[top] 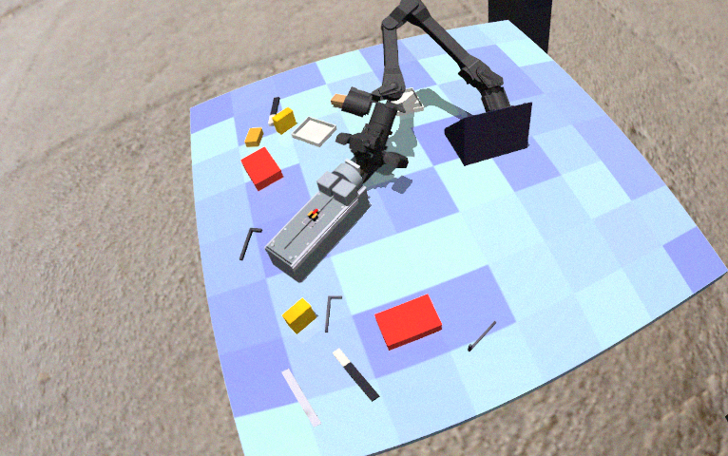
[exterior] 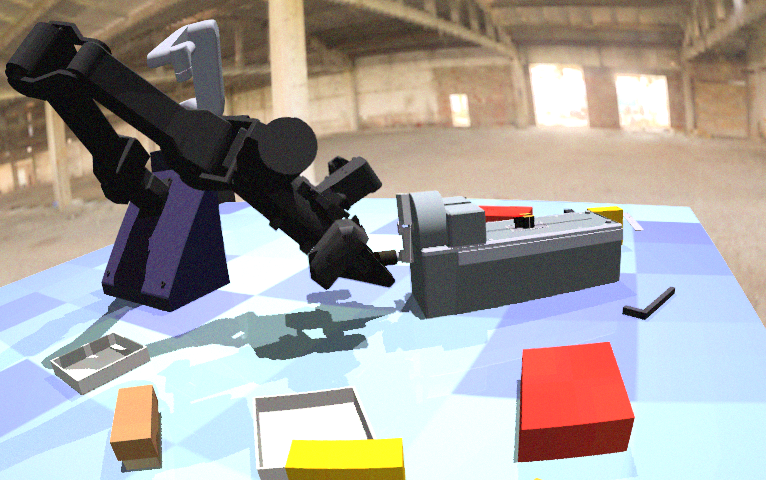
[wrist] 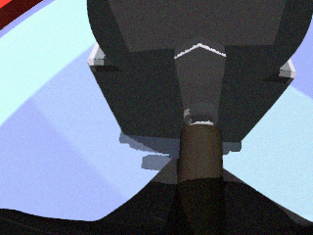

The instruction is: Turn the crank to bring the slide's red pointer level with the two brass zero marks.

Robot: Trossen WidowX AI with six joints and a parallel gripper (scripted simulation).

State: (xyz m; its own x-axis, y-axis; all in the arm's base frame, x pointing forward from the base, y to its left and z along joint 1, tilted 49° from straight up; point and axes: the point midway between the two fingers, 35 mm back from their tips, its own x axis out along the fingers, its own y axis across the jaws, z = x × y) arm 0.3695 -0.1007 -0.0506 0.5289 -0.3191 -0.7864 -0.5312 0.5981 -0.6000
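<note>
Right now the dark crank handle is 10 mm behind my gripper tip, 10 mm to the right of it and 30 mm above it. Round my gripper tip: red pointer: 130 mm ahead, 80 mm to the left, 50 mm above; tan block: 80 mm behind, 340 mm to the right, 20 mm below.
</note>
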